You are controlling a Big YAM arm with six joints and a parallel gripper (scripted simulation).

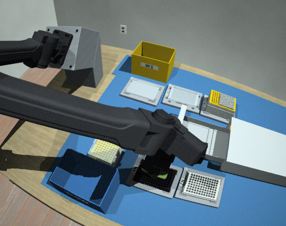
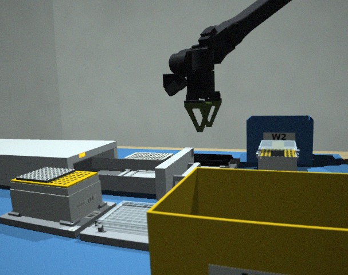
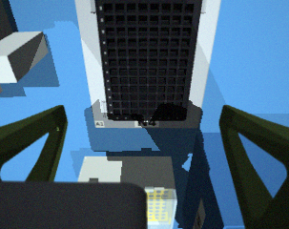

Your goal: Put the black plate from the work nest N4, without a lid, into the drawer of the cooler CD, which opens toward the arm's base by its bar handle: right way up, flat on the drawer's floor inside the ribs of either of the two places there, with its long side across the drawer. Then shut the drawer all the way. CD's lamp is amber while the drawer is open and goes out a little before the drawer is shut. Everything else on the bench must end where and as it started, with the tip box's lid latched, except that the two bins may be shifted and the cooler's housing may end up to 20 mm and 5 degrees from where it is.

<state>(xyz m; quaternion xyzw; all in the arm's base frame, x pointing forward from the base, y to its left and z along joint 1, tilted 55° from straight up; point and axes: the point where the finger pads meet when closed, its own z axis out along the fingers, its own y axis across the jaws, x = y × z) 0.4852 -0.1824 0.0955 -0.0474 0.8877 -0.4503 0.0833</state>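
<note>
The black plate lies 9 cm below my hand. Round my hand: white plate (16 cm ahead, 9 cm below, 1 cm to the left); then work nest N4 (10 cm below); then blue bin W2 (19 cm behind, 13 cm to the right, 7 cm below).
</note>
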